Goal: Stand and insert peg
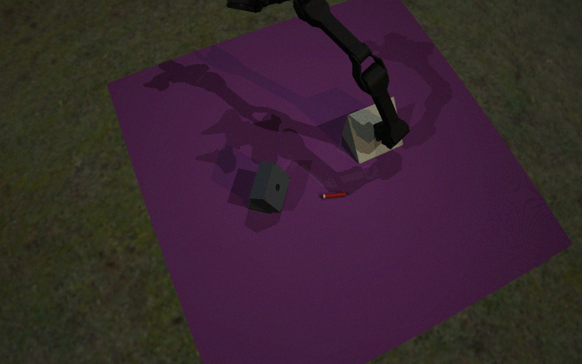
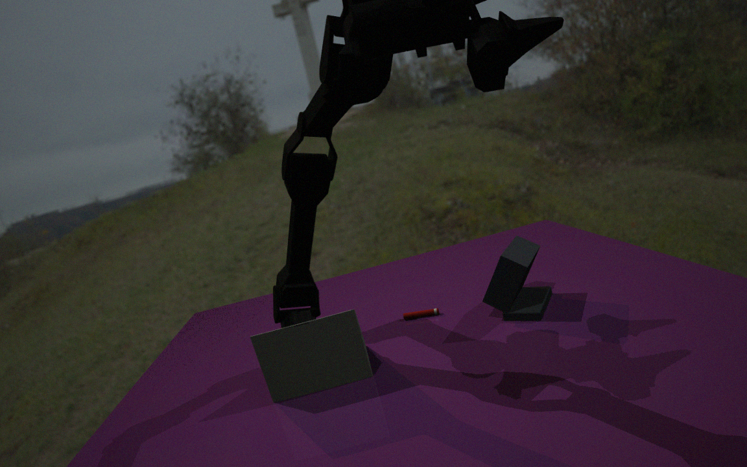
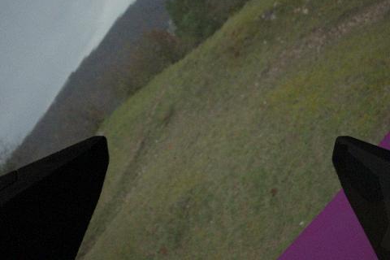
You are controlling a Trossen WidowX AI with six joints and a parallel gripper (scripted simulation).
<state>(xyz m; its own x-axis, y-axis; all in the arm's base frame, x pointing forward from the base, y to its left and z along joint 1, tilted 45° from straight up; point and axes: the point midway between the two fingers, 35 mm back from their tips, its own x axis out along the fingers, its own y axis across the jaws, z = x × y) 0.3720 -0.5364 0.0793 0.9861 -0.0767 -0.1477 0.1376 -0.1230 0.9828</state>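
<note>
The red peg lies 13 cm behind my gripper tip, 46 cm to the left of it and 49 cm below it. From my gripper tip the other things lie so: grey sloped panel (5 cm ahead, 37 cm to the left, 42 cm below); then dark foot (6 cm ahead, 36 cm to the left, 49 cm below).
</note>
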